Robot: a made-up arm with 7 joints. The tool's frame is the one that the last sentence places.
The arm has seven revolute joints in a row. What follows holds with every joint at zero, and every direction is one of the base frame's. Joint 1 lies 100.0 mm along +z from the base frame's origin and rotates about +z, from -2.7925 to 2.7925 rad. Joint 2 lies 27.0 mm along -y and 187.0 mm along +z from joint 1 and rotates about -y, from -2.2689 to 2.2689 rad. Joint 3 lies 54.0 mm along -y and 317.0 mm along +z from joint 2 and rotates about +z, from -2.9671 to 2.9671 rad. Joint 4 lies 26.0 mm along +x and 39.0 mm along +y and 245.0 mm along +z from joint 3 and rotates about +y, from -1.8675 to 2.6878 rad. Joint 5 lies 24.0 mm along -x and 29.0 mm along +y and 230.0 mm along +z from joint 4 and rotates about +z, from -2.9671 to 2.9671 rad. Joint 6 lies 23.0 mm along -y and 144.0 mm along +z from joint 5 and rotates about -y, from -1.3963 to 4.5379 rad. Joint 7 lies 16.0 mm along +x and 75.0 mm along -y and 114.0 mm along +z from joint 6 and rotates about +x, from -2.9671 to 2.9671 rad. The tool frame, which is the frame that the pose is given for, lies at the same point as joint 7; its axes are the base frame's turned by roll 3.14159, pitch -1.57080 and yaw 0.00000 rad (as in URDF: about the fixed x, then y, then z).
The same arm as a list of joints. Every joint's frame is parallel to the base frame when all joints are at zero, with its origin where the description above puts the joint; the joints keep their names.
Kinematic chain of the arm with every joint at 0, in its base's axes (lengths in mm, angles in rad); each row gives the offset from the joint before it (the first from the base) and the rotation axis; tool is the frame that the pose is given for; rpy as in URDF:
joint 1: xyz 0.0 0.0 100.0 axis +z
joint 2: xyz 0.0 -27.0 187.0 axis -y
joint 3: xyz 0.0 -54.0 317.0 axis +z
joint 4: xyz 26.0 39.0 245.0 axis +y
joint 5: xyz -24.0 29.0 230.0 axis +z
joint 6: xyz 0.0 -23.0 144.0 axis -y
joint 7: xyz 16.0 -75.0 114.0 axis +x
tool: xyz 0.0 0.0 0.0 rpy 3.1416 -1.5708 0.0000
Joint limits (rad, base to tool): -2.7925..2.7925 -2.2689..2.2689 -2.9671..2.9671 -1.8675..2.6878 -2.9671..2.9671 -1.3963..4.5379 -2.9671..2.9671

